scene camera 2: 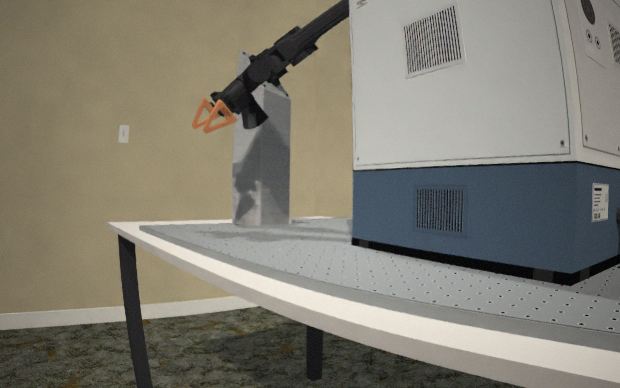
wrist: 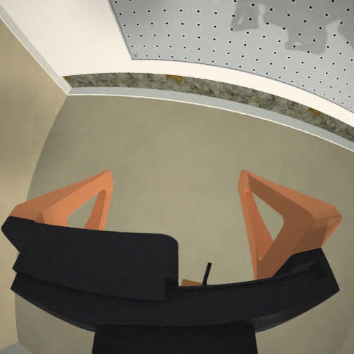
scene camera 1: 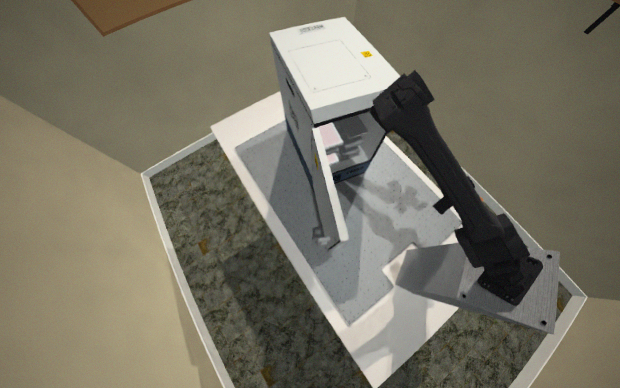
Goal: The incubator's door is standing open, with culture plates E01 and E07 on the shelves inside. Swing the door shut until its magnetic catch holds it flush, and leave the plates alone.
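Frame: origin at the arm's base, x ahead, y left, z up, level; millimetres.
Where they show: gripper, fingertip midpoint: (scene camera 2: 198, 129); arm's base at its link origin: (scene camera 1: 509, 275).
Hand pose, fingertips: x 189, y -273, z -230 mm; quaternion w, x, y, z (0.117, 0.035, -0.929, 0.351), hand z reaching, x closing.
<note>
Each offset is from my fingertips to the top centre of the thing. "spot": to the spot under its first point. Level surfaces: height alone.
The white and blue incubator (scene camera 1: 345, 97) (scene camera 2: 480, 120) stands at the back of the table. Its door {spot: dy +553, dx +210, dz +273 mm} (scene camera 1: 332, 192) is wide open, sticking out from the left edge of the opening in the first scene view. Two pinkish culture plates {dy +376, dx +490, dz +91 mm} (scene camera 1: 330, 135) {dy +376, dx +490, dz -51 mm} (scene camera 1: 331, 159) lie on shelves inside, one above the other; their labels are not readable. My gripper (scene camera 2: 199, 129) (wrist: 175, 176) is open, its orange fingers wide apart and empty. It is raised on the side of the arm away from the door, apart from it. In the first scene view the arm hides most of it. The door does not show in the wrist view.
The perforated grey board {dz -242 mm} (scene camera 1: 350, 295) (scene camera 2: 310, 260) (wrist: 190, 30) lies on the white table {dz -255 mm} (scene camera 1: 372, 357) (scene camera 2: 220, 272) (wrist: 65, 45). The arm stands on a tall metal pedestal (scene camera 1: 435, 275) (scene camera 2: 275, 150) at the table's edge, near the door's free edge.
</note>
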